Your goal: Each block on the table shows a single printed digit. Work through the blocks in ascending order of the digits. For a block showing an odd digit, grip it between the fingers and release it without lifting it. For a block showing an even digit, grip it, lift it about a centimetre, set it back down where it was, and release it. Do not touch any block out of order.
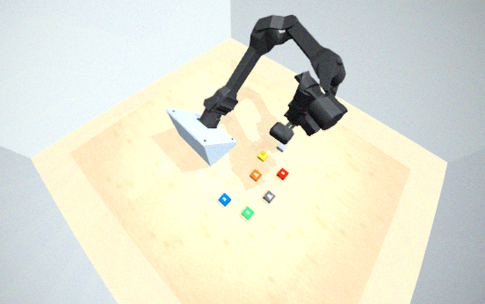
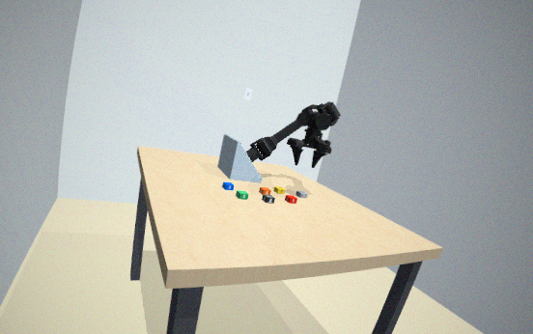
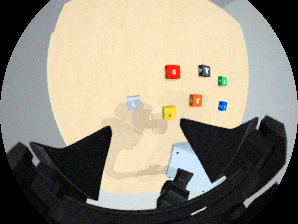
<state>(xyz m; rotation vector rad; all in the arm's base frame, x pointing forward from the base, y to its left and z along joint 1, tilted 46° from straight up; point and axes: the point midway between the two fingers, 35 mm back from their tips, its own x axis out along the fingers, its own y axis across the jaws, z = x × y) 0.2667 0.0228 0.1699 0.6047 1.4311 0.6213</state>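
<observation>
The red block lies 11 cm below my gripper tip, 8 cm to the right of it and 7 cm ahead of it. From my gripper tip the other things lie so: orange block: 15 cm to the right, 11 cm below; yellow block: 11 cm below, 7 cm to the right, 3 cm behind; light grey block: 11 cm below, 2 cm to the left.
</observation>
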